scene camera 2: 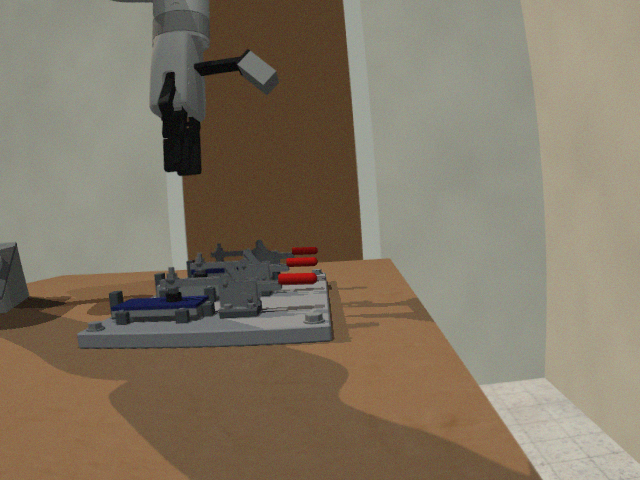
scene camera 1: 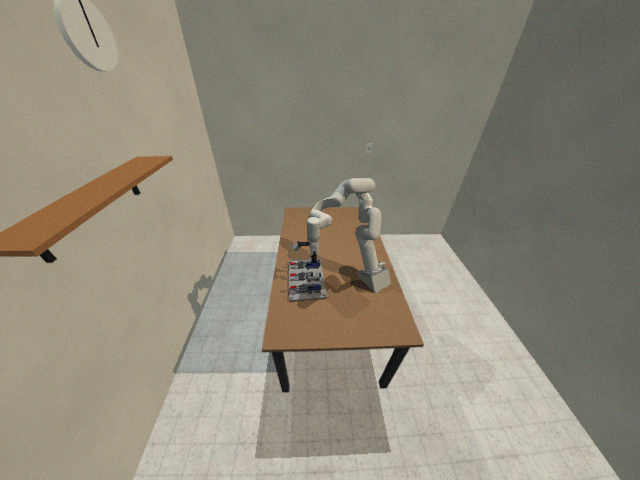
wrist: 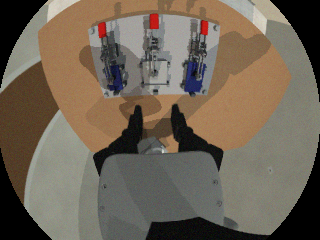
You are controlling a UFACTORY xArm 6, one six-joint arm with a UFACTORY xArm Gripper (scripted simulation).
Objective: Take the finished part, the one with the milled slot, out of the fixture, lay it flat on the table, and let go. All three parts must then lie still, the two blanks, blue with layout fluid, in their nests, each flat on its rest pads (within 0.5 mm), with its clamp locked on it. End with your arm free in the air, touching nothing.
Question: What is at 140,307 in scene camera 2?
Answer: A blue blank.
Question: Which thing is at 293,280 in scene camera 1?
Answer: A grey fixture plate.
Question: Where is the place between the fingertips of my gripper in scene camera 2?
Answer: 183,173
